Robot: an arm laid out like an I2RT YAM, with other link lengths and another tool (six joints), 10 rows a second.
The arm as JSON. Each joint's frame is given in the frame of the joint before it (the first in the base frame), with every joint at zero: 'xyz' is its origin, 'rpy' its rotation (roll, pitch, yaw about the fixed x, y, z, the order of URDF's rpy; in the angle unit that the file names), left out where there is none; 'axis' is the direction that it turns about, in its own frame. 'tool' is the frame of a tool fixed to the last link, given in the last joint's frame.
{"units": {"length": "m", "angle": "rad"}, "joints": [
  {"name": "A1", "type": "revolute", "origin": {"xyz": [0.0, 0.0, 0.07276], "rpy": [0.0, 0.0, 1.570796]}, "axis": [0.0, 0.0, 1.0]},
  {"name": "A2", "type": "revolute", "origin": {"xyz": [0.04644, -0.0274, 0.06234], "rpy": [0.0, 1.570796, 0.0]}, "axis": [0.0, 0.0, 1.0]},
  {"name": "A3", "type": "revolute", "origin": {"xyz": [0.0, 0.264, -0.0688], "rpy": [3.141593, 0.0, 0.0]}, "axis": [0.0, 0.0, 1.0]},
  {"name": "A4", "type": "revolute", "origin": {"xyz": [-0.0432, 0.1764, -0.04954], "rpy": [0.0, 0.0, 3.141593]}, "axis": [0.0, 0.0, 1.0]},
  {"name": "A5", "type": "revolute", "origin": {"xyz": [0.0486, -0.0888, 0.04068], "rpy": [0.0, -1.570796, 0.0]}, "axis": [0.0, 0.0, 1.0]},
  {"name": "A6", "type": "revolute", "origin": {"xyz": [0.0, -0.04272, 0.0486], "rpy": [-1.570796, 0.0, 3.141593]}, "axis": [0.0, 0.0, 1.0]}
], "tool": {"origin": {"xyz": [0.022, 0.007, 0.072], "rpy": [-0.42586, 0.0, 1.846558]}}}
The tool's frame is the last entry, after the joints.
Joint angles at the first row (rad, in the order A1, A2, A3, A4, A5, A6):
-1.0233, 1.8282, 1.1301, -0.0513, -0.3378, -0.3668
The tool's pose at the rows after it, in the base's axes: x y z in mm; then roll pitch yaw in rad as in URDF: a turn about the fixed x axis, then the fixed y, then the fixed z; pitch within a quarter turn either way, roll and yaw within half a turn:
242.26 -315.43 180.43 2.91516 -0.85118 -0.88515
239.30 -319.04 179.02 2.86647 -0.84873 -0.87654
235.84 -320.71 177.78 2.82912 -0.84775 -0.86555
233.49 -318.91 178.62 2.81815 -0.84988 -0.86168
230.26 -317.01 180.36 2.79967 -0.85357 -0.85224
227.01 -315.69 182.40 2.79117 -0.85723 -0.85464
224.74 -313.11 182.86 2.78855 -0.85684 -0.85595
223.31 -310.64 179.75 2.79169 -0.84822 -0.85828
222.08 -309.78 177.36 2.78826 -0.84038 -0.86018
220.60 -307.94 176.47 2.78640 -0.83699 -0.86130
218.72 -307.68 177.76 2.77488 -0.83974 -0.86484
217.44 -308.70 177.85 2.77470 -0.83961 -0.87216
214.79 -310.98 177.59 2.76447 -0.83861 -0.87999
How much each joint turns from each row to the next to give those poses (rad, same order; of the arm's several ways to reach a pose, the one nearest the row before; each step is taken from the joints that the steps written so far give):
0.0000, -0.0087, -0.0065, 0.0038, 0.0355, -0.0042
0.0000, -0.0008, -0.0003, 0.0004, 0.0423, -0.0049
-0.0023, -0.0046, -0.0081, 0.0042, 0.0275, -0.0084
-0.0008, -0.0129, -0.0133, 0.0030, 0.0072, -0.0027
-0.0019, -0.0172, -0.0137, 0.0008, 0.0096, -0.0069
-0.0034, -0.0160, -0.0115, 0.0000, 0.0072, 0.0000
-0.0008, -0.0134, -0.0141, 0.0007, 0.0031, 0.0004
0.0000, -0.0027, -0.0149, 0.0035, -0.0004, 0.0004
0.0000, 0.0000, -0.0072, 0.0000, 0.0057, 0.0004
0.0000, -0.0065, -0.0107, 0.0011, 0.0031, 0.0004
0.0000, -0.0099, -0.0065, 0.0012, 0.0137, 0.0030
-0.0034, -0.0004, 0.0000, 0.0000, 0.0030, 0.0027
-0.0057, 0.0000, 0.0000, 0.0003, 0.0119, 0.0015

